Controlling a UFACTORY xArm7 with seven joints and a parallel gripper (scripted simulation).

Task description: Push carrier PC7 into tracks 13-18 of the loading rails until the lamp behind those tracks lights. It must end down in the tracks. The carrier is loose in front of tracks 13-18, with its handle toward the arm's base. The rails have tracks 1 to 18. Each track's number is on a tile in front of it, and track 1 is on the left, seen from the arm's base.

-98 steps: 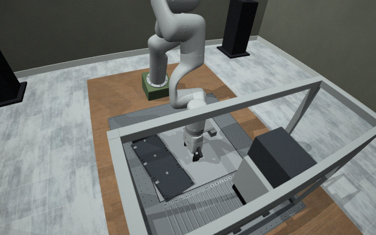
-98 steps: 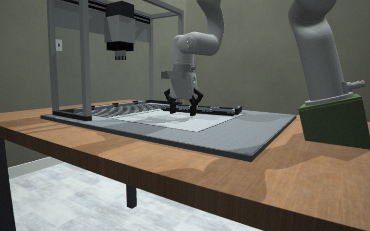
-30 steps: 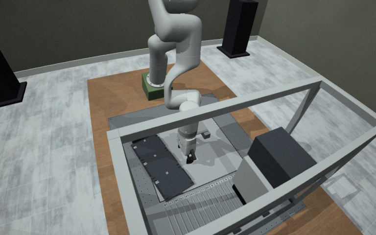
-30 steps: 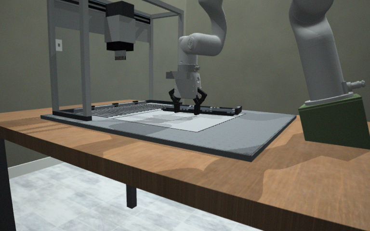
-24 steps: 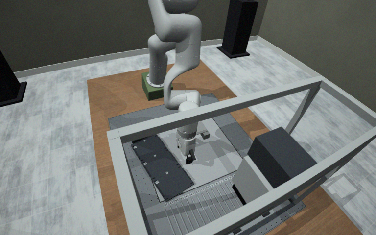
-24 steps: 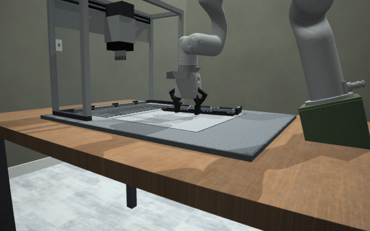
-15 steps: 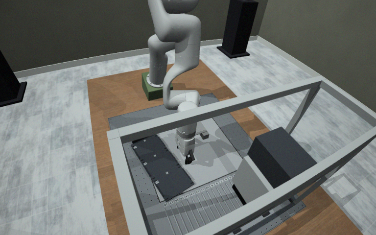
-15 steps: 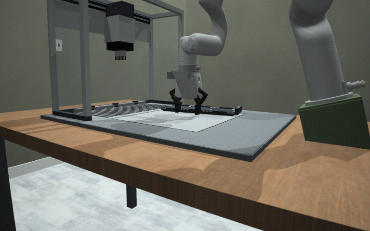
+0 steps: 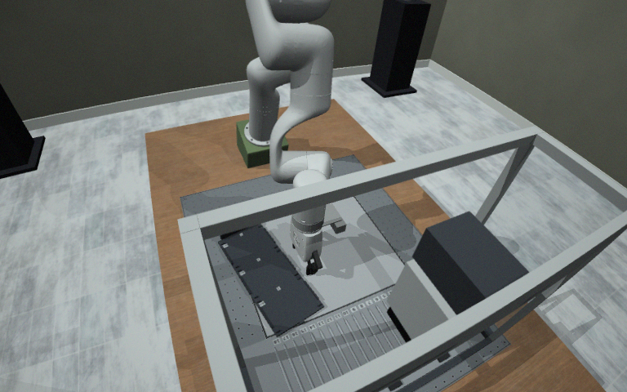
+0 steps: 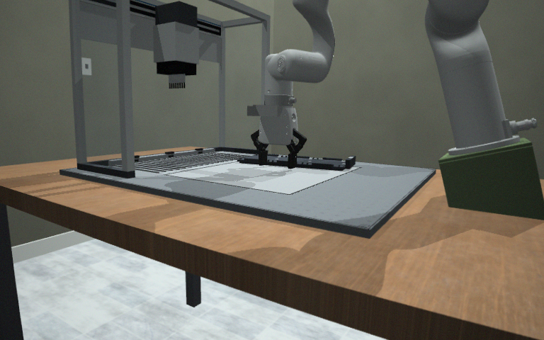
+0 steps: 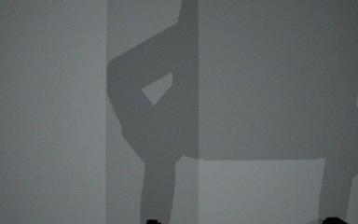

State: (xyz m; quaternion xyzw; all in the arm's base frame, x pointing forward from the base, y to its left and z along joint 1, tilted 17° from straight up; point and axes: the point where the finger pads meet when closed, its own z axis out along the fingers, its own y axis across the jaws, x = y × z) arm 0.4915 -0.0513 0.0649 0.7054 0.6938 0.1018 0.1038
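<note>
My hand is 11 cm to the left of the carrier PC7.
</note>
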